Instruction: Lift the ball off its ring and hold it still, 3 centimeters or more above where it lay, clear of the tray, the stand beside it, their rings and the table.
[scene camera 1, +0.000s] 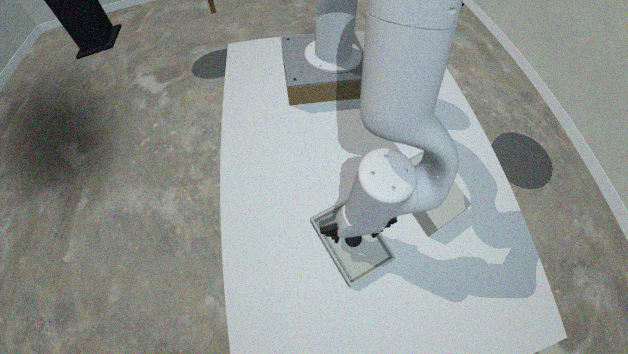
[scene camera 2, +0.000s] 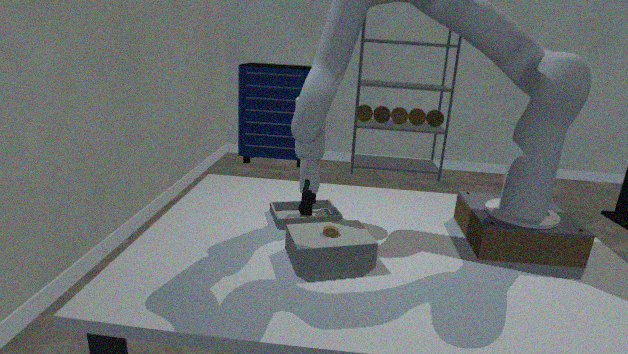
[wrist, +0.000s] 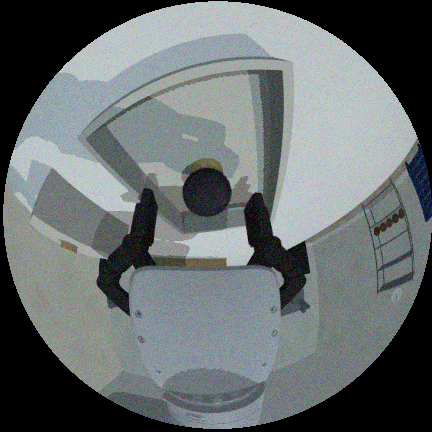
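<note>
The dark ball (scene camera 1: 353, 242) (wrist: 206, 192) sits on its tan ring (wrist: 207, 162) inside the shallow grey tray (scene camera 1: 330, 253) (scene camera 2: 286, 221) (wrist: 288, 110). My gripper (scene camera 1: 355, 237) (scene camera 2: 306, 212) (wrist: 201, 198) is open and points down into the tray. In the wrist view its two black fingers stand on either side of the ball, with a gap to each side. In the scene camera 2 view the near finger hides the ball. The grey block-shaped stand (scene camera 1: 446, 210) (scene camera 2: 330, 262) (wrist: 70, 200) is beside the tray, with a ring (scene camera 2: 331, 234) (wrist: 69, 247) on top.
The tray walls rise around the ball, and one tray corner lies close to the fingers. The arm's wooden base block (scene camera 1: 325, 94) (scene camera 2: 532, 250) (wrist: 206, 262) is on the white table (scene camera 1: 270, 200) (scene camera 2: 210, 210). A shelf rack (scene camera 2: 357, 100) and a blue cabinet (scene camera 2: 270, 110) stand beyond the table.
</note>
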